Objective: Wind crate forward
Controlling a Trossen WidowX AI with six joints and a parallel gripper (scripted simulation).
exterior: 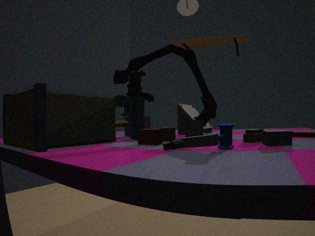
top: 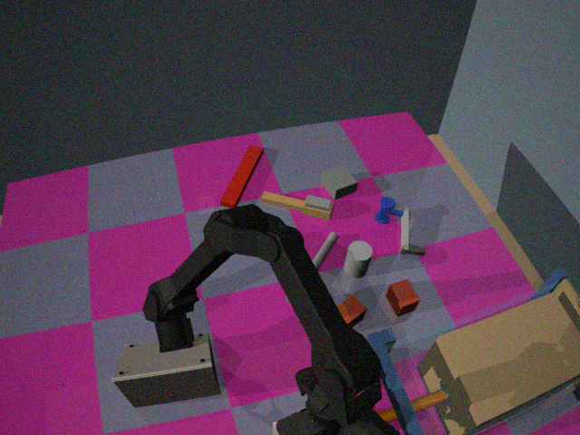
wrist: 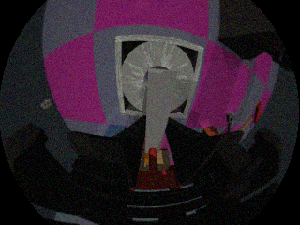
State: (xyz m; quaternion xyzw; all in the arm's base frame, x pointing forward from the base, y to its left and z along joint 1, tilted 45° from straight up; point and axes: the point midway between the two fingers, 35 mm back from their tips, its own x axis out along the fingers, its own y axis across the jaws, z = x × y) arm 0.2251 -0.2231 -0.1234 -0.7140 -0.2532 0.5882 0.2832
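My gripper tip is now 2 cm below the winch handle with red hub and 1 cm short of it. Also, from my gripper tip: winch (6 cm below, 6 cm behind, 1 cm to the right); then blue steel frame (11 cm ahead, 2 cm above); then red knob (5 cm ahead, 5 cm above).
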